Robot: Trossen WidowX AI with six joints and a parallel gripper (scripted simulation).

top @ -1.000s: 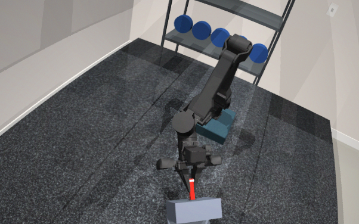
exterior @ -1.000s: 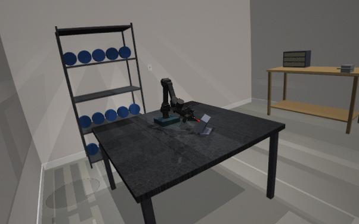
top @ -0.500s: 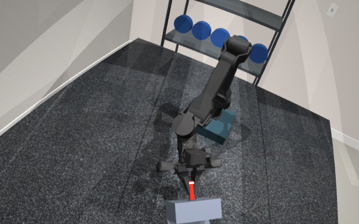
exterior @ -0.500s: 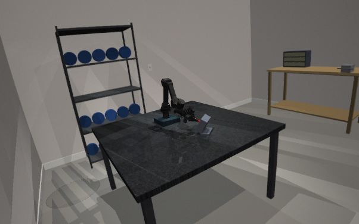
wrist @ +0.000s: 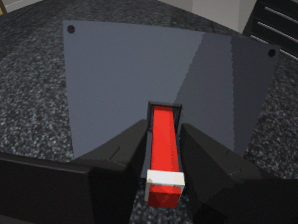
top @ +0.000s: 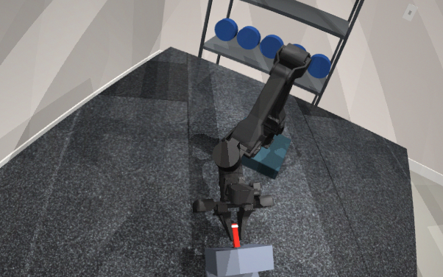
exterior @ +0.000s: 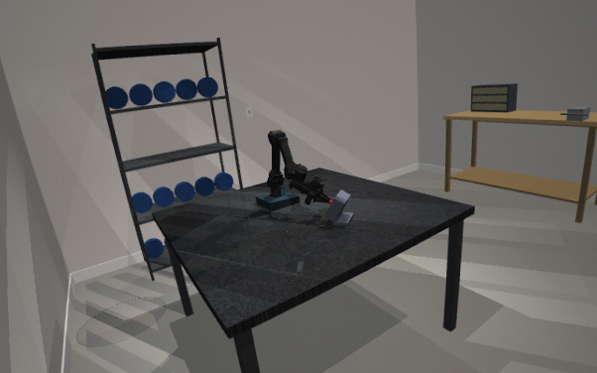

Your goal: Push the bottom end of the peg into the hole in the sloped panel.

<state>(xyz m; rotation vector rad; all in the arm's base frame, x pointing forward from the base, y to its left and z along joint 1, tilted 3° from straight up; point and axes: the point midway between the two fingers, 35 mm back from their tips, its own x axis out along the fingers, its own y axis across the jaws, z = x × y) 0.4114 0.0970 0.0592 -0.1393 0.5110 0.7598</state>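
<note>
Now: gripper tip 10 mm to the left of the red peg and 10 mm past it. Also, from my gripper tip: grey sloped panel: 30 mm to the left, 30 mm ahead, 20 mm below.
</note>
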